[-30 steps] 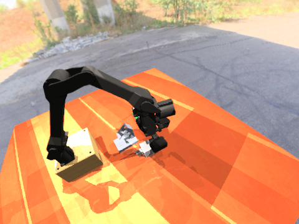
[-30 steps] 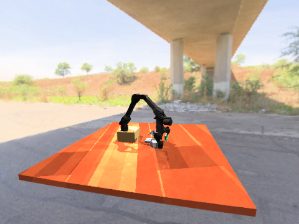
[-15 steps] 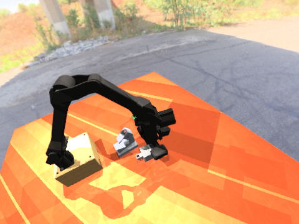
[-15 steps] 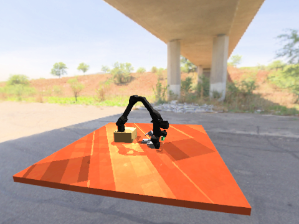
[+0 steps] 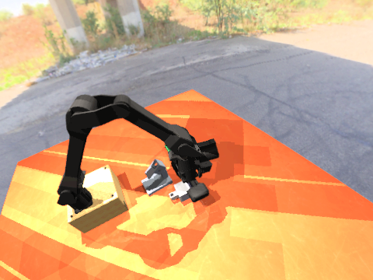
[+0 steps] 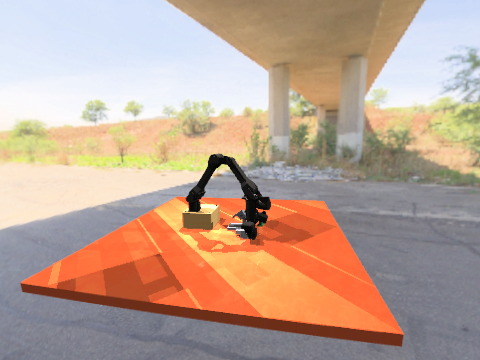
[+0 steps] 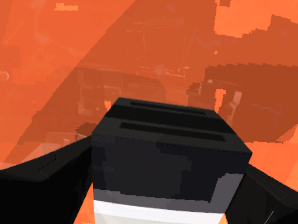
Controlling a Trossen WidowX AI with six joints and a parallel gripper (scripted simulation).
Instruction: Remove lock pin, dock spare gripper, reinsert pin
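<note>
Right now my gripper tip is 120 mm to the right of the mount, 70 mm past it and 50 mm below it. Also, from my gripper tip: green slanted bar 220 mm to the left, 60 mm ahead, 20 mm above; then spare gripper 30 mm behind, 20 mm above.
</note>
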